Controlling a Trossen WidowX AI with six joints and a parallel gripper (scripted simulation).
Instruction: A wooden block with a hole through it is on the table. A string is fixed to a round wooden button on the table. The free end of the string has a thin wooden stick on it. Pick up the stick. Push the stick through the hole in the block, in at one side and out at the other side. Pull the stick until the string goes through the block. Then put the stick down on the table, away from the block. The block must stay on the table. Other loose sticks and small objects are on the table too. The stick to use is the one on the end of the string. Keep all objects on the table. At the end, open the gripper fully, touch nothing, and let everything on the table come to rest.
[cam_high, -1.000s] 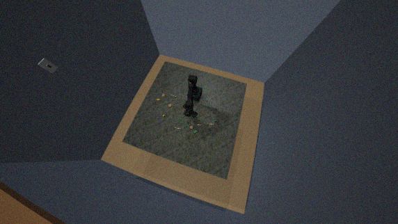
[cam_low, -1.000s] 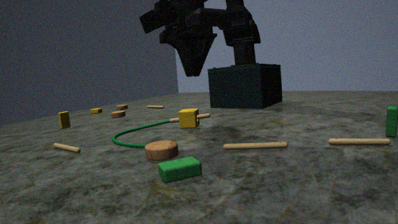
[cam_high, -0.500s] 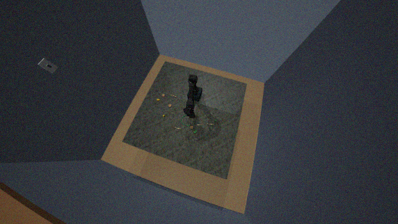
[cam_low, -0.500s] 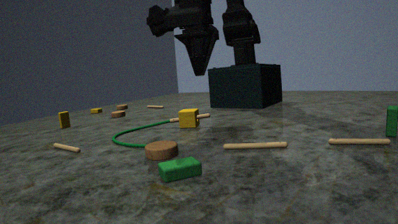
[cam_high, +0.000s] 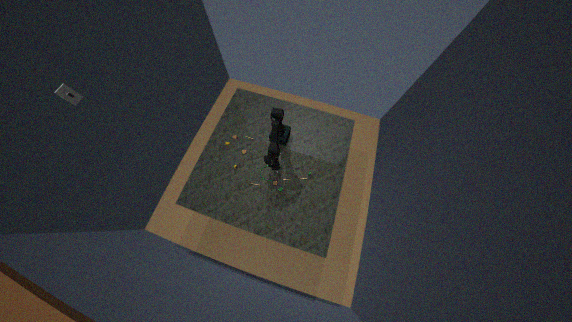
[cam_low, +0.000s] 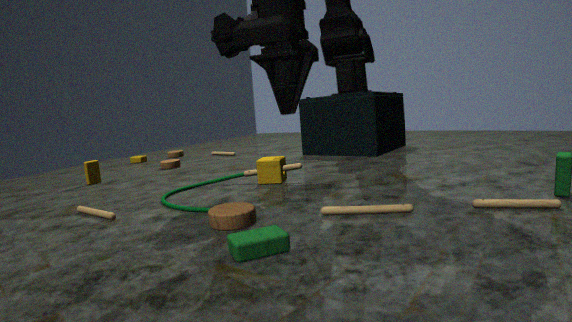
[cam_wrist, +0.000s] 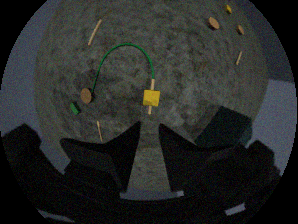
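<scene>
My gripper tip is 70 mm above the yellow block, 30 mm to the left of it and 10 mm short of it. From my gripper tip the other things lie so: green block: 200 mm ahead, 90 mm to the left, 80 mm below; then thin wooden stick: 70 mm below, 40 mm to the right, 10 mm ahead; then round wooden button: 160 mm ahead, 80 mm below, 30 mm to the left.
</scene>
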